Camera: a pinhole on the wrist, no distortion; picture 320 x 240 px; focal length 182.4 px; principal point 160.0 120.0 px. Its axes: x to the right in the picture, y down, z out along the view. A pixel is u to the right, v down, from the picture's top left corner.
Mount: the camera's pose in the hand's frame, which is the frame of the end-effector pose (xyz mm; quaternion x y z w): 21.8 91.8 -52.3 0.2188 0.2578 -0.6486 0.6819
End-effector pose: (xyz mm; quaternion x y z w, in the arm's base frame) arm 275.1 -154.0 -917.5 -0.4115 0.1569 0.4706 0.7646
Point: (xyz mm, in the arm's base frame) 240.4 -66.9 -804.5
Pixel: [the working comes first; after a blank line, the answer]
In the camera's frame: -49.5 -71.9 207.7

117 57
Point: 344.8 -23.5 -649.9
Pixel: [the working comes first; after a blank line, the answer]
In the camera's frame: -3.2 -103.9 390.8

158 72
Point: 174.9 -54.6 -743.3
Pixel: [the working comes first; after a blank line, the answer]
In the camera's frame: -109.4 -136.3 228.8

73 11
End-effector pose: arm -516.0 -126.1 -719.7 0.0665 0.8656 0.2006 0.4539
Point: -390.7 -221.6 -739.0
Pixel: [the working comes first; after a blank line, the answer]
In the camera's frame: 61.0 -125.0 221.4

210 17
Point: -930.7 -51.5 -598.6
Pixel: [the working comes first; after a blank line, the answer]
In the camera's frame: 169.0 163.2 -274.1

behind the camera
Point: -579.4 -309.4 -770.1
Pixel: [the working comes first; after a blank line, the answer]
In the camera's frame: 228.9 -17.7 153.7

outside the picture
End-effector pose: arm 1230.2 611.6 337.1 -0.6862 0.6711 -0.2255 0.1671
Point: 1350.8 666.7 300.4
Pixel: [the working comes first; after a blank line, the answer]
In the camera's frame: 43.1 -96.2 217.1

196 39
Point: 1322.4 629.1 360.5
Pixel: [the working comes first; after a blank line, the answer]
In the camera's frame: 89.1 -51.8 175.4

253 66
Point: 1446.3 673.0 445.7
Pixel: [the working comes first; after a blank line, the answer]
In the camera's frame: 211.1 -97.7 262.2

307 52
